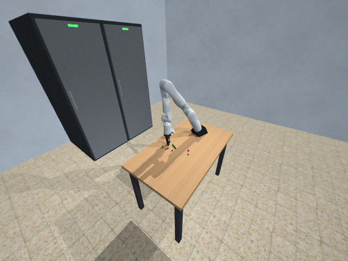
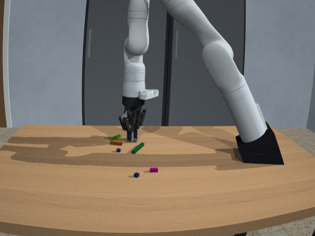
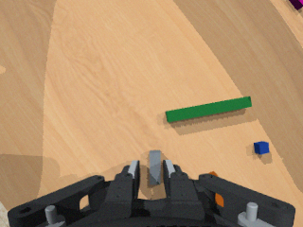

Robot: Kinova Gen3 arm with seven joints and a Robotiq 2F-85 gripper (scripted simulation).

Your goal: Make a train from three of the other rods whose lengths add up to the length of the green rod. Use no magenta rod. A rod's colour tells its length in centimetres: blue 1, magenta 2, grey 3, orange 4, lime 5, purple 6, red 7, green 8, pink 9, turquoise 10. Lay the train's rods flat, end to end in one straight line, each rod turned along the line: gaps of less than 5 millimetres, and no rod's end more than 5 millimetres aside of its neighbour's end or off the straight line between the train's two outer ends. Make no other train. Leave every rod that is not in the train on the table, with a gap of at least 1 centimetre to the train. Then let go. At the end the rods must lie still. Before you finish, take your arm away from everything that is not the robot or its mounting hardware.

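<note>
Now: the grey rod 2 cm below my hand. From my hand the other things lie so: orange rod (6 cm ahead, 2 cm to the left, 2 cm below); green rod (8 cm to the left, 2 cm below, 1 cm ahead); lime rod (5 cm ahead, 3 cm to the right, 2 cm below).
</note>
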